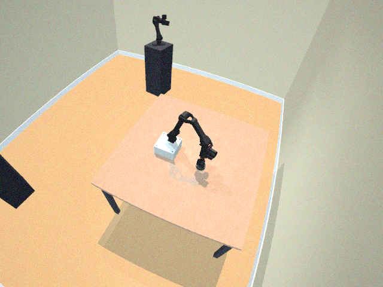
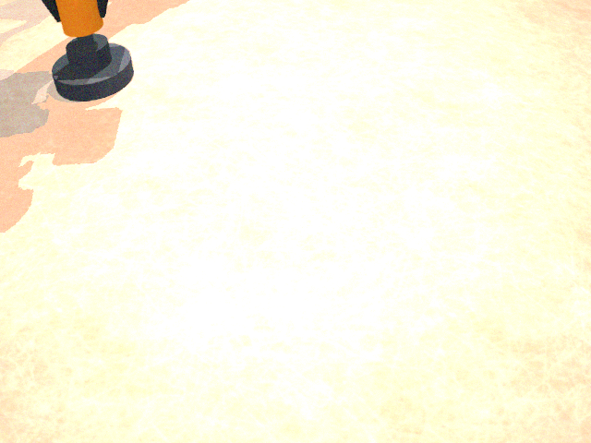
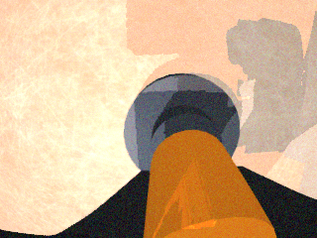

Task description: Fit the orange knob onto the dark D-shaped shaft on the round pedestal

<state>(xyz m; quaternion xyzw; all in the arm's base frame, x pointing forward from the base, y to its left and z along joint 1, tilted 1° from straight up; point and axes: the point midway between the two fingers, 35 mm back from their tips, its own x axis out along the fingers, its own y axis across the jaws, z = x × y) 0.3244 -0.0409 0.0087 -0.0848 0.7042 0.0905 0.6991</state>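
My gripper tip is now 2 cm below the orange knob. Also, from my gripper tip: round pedestal (4 cm below).
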